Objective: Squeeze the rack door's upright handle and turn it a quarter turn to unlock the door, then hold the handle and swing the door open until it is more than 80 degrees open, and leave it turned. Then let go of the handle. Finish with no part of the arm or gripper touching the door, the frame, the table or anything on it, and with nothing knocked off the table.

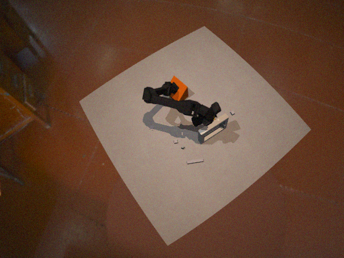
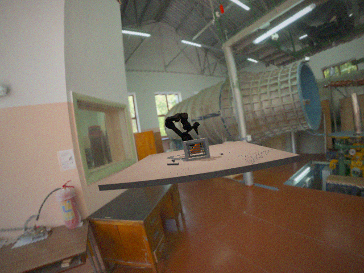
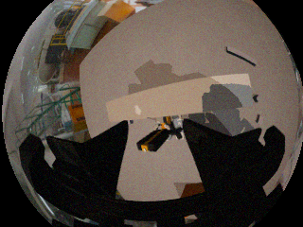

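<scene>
Right now the door handle is 10 cm below my gripper tip, 5 cm to the left of it and 5 cm behind it. From my gripper tip the other things lie so: thin rod 22 cm to the right, 18 cm below, 10 cm ahead.
</scene>
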